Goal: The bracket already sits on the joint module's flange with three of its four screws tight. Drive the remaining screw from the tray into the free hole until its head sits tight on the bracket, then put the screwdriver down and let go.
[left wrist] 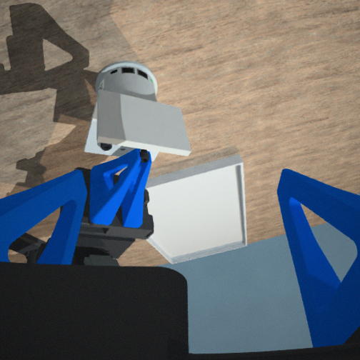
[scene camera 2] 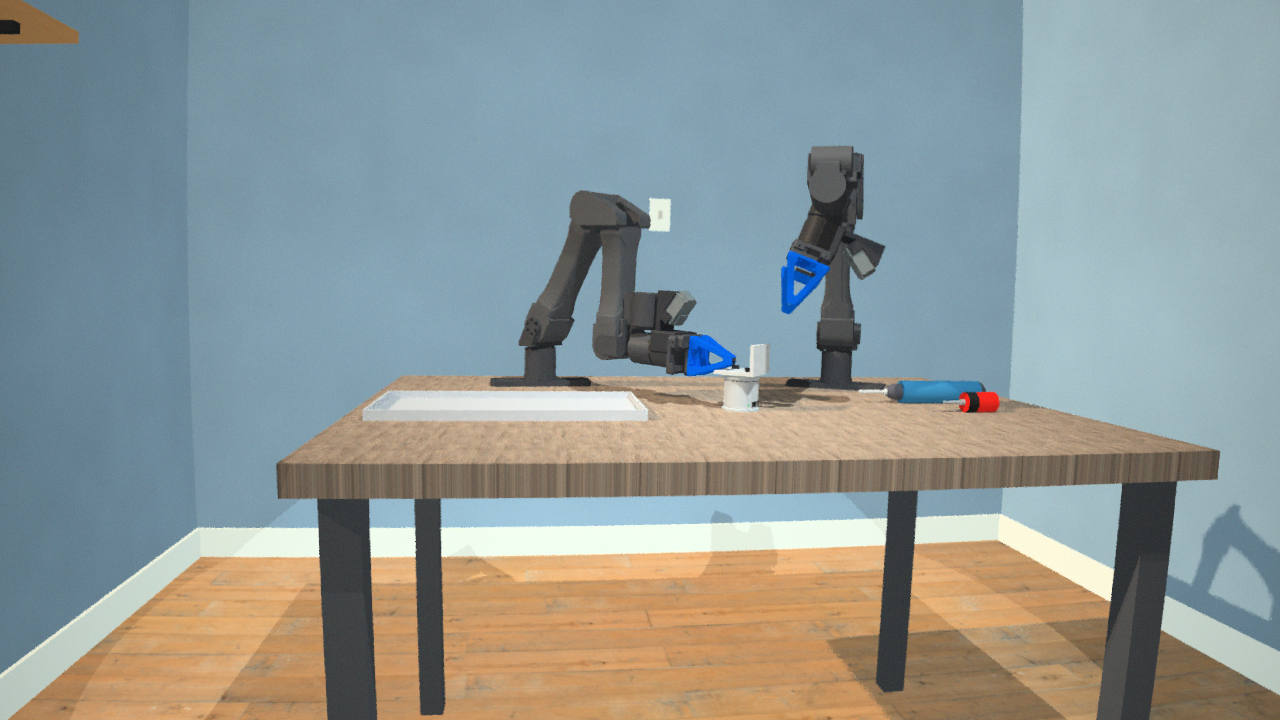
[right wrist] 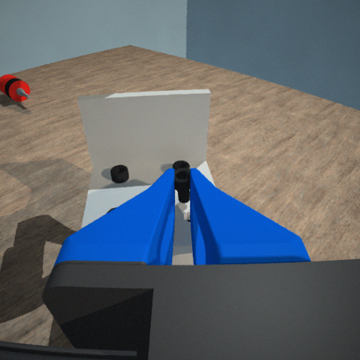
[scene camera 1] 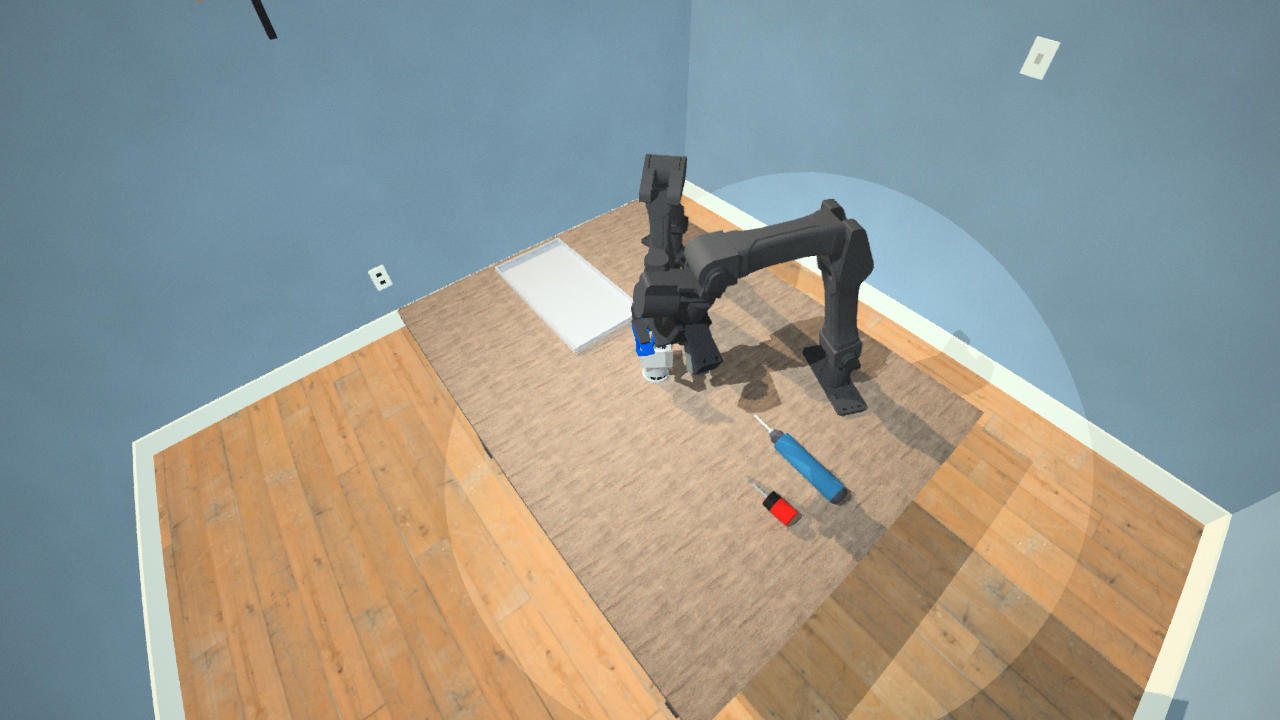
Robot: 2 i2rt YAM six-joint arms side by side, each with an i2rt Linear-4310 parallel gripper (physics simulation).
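Places are measured from the left arm's base along level axes (x back, y right, z up), in metres.
Where they show: left gripper, fingertip midpoint: (scene camera 2: 788,308) (scene camera 1: 659,347); right gripper, fingertip midpoint: (scene camera 2: 733,360); left arm's base at its link origin: (scene camera 2: 835,387) (scene camera 1: 832,379); right arm's base at its link origin: (scene camera 2: 540,384).
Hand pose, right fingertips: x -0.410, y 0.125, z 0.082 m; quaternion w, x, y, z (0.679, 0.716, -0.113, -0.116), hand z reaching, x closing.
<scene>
Each offset is from my right fingertips to the top centre of the thing.
The white L-shaped bracket (scene camera 2: 759,360) (left wrist: 145,120) (right wrist: 150,127) sits on the joint module {dy -0.011, dx +0.013, dz -0.018 m} (scene camera 1: 656,372) (scene camera 2: 741,394) (left wrist: 128,82). Black screw heads (right wrist: 119,173) show on its plate, one partly behind a finger. My right gripper (scene camera 2: 733,360) (left wrist: 144,154) (right wrist: 182,179) is shut on a black screw (right wrist: 183,192), held upright low over the plate. The free hole is mostly hidden by the fingers. My left gripper (scene camera 2: 786,309) (left wrist: 181,180) is open and empty, above the bracket. A blue-handled screwdriver {dy -0.300, dx +0.235, dz -0.041 m} (scene camera 1: 810,466) (scene camera 2: 939,391) and a short red one {dy -0.380, dx +0.151, dz -0.048 m} (scene camera 1: 783,510) (scene camera 2: 981,402) (right wrist: 16,90) lie on the table.
The white tray {dy +0.328, dx -0.162, dz -0.066 m} (scene camera 2: 505,414) (left wrist: 244,210) lies on the table (scene camera 1: 626,501) (scene camera 2: 742,479), left of the module in both scene views. No screw shows in it. Both arms reach in close together over the module in scene camera 1.
</scene>
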